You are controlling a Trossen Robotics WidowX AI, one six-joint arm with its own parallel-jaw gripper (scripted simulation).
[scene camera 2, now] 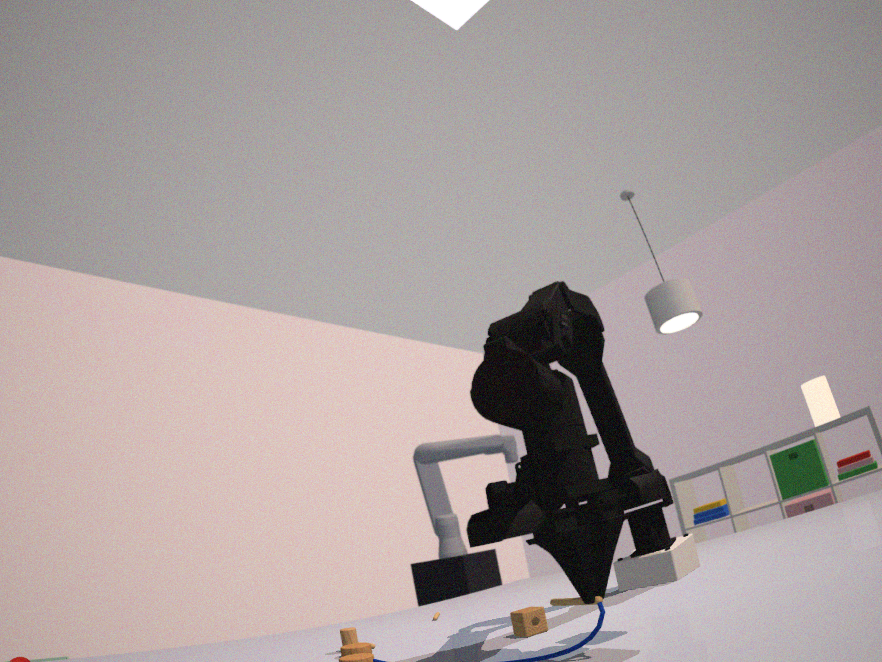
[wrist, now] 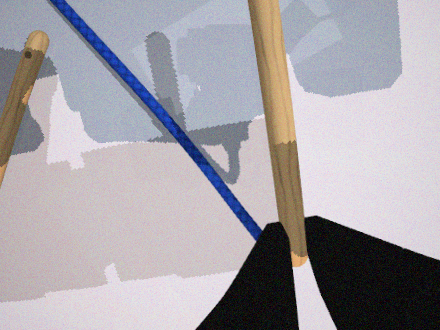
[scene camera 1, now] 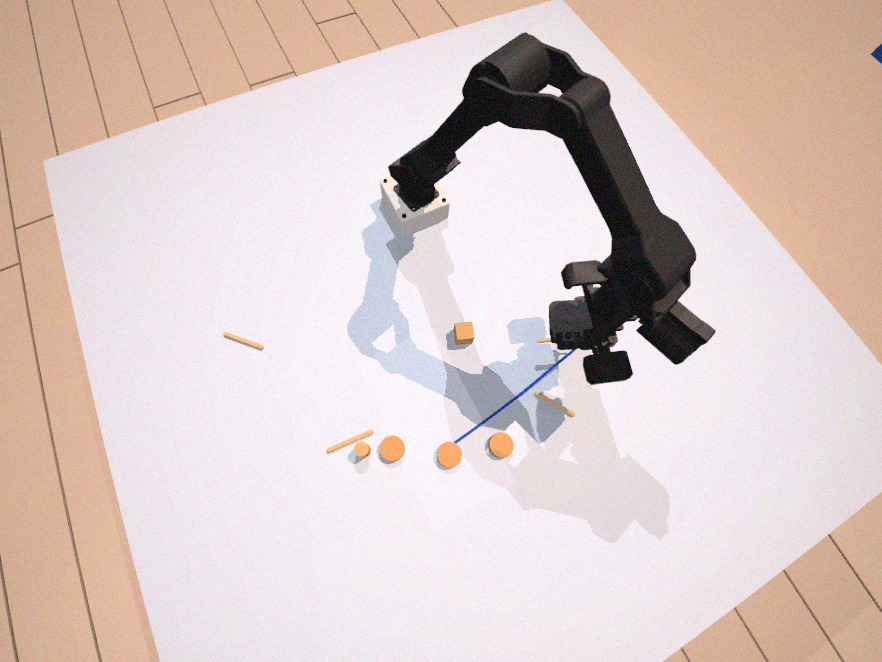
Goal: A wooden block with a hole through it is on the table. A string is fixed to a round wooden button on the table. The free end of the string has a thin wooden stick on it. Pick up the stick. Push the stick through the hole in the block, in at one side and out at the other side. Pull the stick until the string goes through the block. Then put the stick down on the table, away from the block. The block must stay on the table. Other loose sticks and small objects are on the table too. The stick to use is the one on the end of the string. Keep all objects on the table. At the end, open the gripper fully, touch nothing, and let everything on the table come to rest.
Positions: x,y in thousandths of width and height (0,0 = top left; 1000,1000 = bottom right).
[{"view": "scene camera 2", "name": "gripper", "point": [674,910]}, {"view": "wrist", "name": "gripper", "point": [665,711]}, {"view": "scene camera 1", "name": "gripper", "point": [652,510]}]
